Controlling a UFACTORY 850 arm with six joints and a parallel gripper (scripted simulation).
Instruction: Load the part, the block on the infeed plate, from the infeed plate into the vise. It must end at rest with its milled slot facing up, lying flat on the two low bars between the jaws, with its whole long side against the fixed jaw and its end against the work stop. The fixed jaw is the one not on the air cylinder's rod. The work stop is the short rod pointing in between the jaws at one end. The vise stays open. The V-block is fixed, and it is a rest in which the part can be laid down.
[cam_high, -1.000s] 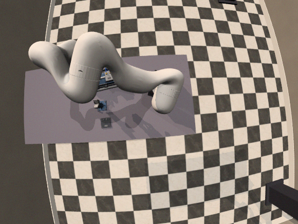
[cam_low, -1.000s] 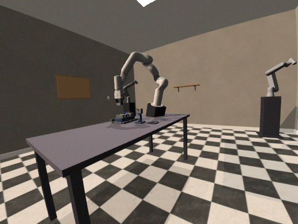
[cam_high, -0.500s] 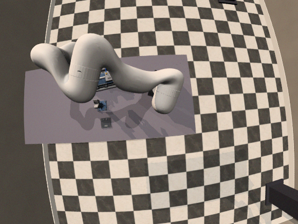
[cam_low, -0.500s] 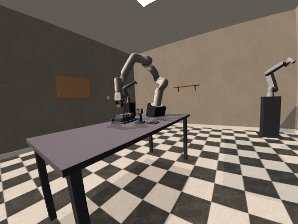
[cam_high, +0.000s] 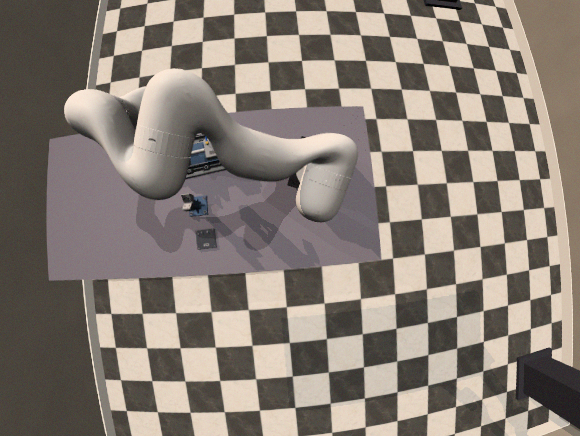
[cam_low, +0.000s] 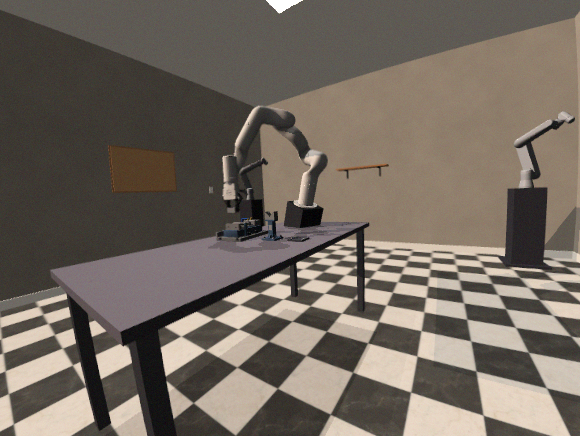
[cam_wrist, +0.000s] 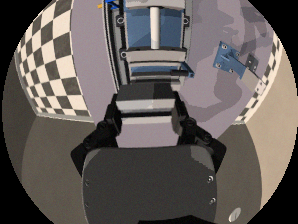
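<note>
Right now my hand is 11 cm above the air cylinder rod, 9 cm past it and 1 cm to the right of it. Round my hand: vise 15 cm below, 7 cm behind, 1 cm to the left; then part right at my hand.
</note>
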